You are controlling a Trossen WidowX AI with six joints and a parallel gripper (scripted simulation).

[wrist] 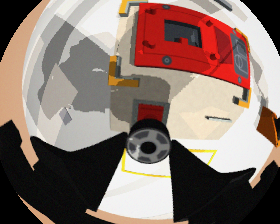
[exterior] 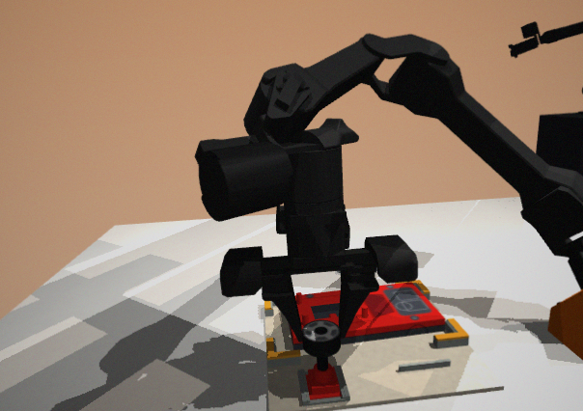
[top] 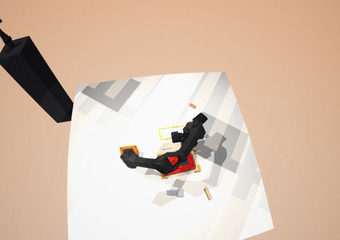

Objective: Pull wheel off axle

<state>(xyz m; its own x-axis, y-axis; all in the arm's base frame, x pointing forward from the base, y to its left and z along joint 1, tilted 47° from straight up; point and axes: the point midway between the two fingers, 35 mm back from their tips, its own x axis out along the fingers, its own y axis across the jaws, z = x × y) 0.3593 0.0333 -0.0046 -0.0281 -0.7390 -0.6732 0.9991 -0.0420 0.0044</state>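
Right now my gripper tip is 30 mm above the upright axle. The rest, counted from my gripper tip: grey block (120 mm behind, 300 mm to the right, 60 mm below); wooden block (70 mm ahead, 350 mm to the right, 50 mm below); wheel (right at my gripper tip).
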